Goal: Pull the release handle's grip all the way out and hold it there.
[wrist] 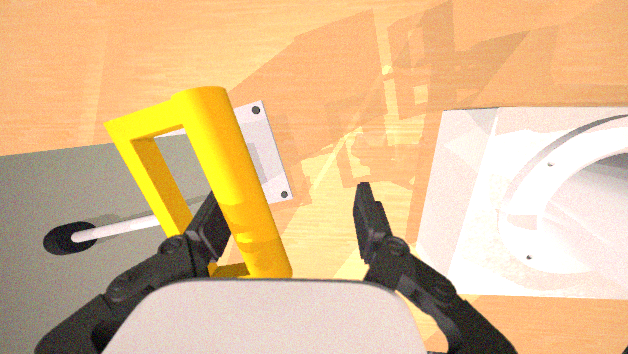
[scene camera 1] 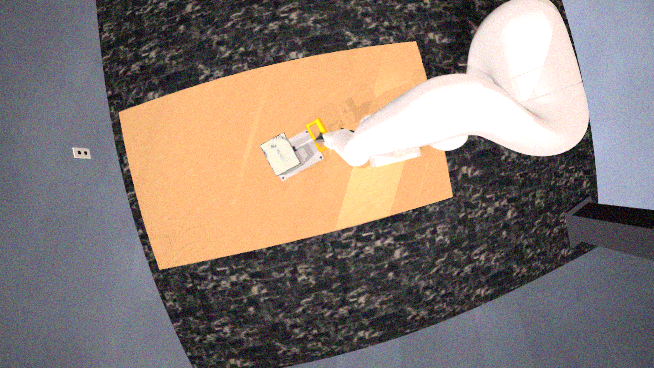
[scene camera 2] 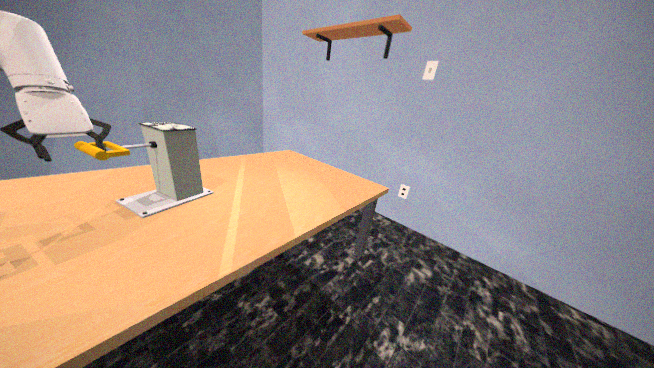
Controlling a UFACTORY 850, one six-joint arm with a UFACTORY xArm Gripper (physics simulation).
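The release handle is a yellow loop with a thick round grip (scene camera 1: 314,122) (scene camera 2: 91,150) (wrist: 240,185). A thin pale rod (scene camera 2: 137,146) (wrist: 120,226) joins it to the tall grey-green housing (scene camera 1: 282,155) (scene camera 2: 182,165) (wrist: 30,190). A length of rod shows outside the housing. My gripper (scene camera 2: 75,152) (wrist: 294,196) is open at the handle. In the wrist view, one finger reaches into the loop's opening, between the grip and the housing. The other finger is on the far side of the grip, well apart from it. The grip's lower end is partly hidden by the gripper body.
The housing stands on a pale base plate (scene camera 2: 135,206) (wrist: 270,155) with dark bolts, on the wooden table (scene camera 1: 210,200) (scene camera 2: 260,185). The robot's white base (wrist: 470,210) is on the table at right in the wrist view. A wall shelf (scene camera 2: 357,29) hangs beyond the table.
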